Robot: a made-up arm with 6 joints. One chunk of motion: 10 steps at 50 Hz.
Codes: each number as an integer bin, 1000 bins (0 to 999) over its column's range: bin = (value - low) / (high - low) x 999, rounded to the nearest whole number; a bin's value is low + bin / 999 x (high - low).
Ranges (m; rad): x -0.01..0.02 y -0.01..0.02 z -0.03..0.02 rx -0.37..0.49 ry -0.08..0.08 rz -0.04..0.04
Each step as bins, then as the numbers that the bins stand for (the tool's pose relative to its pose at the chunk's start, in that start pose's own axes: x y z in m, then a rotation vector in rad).
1 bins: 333 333 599 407 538 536
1 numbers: 0.0000 0.0000 0.0000 -0.0196 0.0062 0.0029
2 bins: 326 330 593 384 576 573
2 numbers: -0.0002 -0.0001 -0.0003 -0.0394 0.0123 0.0059
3 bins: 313 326 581 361 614 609
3 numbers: -0.0006 -0.0002 -0.0009 -0.0592 0.0183 0.0088
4 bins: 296 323 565 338 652 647
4 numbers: -0.0011 -0.0003 -0.0017 -0.0790 0.0244 0.0118
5 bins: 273 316 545 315 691 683
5 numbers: -0.0018 -0.0005 -0.0027 -0.0988 0.0307 0.0147
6 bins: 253 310 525 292 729 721
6 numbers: -0.0024 -0.0007 -0.0037 -0.1186 0.0368 0.0177
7 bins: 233 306 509 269 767 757
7 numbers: -0.0030 -0.0008 -0.0045 -0.1384 0.0428 0.0206
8 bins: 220 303 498 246 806 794
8 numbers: -0.0034 -0.0009 -0.0051 -0.1582 0.0491 0.0236
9 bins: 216 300 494 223 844 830
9 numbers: -0.0035 -0.0010 -0.0053 -0.1780 0.0552 0.0265
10 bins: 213 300 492 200 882 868
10 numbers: -0.0036 -0.0010 -0.0054 -0.1978 0.0613 0.0295
